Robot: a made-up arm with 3 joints. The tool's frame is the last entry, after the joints. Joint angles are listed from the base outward. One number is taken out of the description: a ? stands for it. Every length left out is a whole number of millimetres.
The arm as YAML. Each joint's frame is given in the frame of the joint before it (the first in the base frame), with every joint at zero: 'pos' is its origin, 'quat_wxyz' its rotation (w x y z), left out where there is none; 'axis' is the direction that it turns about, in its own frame. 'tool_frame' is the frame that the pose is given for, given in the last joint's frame.
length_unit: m
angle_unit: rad
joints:
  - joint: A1
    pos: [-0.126, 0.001, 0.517]
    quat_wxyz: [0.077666, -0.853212, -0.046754, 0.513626]
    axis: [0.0, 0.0, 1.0]
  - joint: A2
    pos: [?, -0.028, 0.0]
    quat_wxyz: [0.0, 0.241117, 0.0, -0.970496]
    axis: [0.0, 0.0, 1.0]
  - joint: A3
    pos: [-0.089, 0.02, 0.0]
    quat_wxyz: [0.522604, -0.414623, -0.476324, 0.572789]
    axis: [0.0, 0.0, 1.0]
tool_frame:
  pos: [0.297, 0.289, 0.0]
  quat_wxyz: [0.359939, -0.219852, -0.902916, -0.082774]
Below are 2 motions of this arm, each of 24 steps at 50 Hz.
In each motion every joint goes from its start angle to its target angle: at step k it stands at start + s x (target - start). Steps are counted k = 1, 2, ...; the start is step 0. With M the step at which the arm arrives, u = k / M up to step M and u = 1 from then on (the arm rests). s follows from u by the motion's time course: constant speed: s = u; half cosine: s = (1 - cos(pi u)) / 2; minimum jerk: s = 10 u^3 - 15 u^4 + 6 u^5.
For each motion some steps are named. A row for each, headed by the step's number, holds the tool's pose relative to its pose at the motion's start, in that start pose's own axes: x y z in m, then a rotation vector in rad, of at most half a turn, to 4 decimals.
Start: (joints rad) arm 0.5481 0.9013 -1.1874
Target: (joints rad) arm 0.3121 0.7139 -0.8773
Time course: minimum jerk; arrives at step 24
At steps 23, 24:
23: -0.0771 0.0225 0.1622 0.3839 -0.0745 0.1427
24: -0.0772 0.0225 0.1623 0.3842 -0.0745 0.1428

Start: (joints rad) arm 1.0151 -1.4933 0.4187
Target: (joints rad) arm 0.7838 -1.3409 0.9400
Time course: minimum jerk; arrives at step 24
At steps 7, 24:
7: 0.0249 0.0071 0.0138 0.0396 0.0071 -0.0651
24: 0.1696 0.0031 0.0860 0.2498 0.0217 -0.4274

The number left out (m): 0.048
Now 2 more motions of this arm.
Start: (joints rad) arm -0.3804 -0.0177 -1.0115
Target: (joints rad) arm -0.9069 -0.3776 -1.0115
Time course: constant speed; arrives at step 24
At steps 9, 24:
9: -0.1377 -0.0071 0.0448 0.1013 0.0161 0.3062
24: -0.3390 -0.1166 0.1172 0.2652 0.0710 0.8158

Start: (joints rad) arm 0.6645 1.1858 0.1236
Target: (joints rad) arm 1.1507 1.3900 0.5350
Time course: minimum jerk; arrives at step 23
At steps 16, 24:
16: 0.2968 -0.0347 0.0698 0.1131 -0.4684 -0.5398
24: 0.3410 -0.0570 0.1011 0.1426 -0.5776 -0.6316

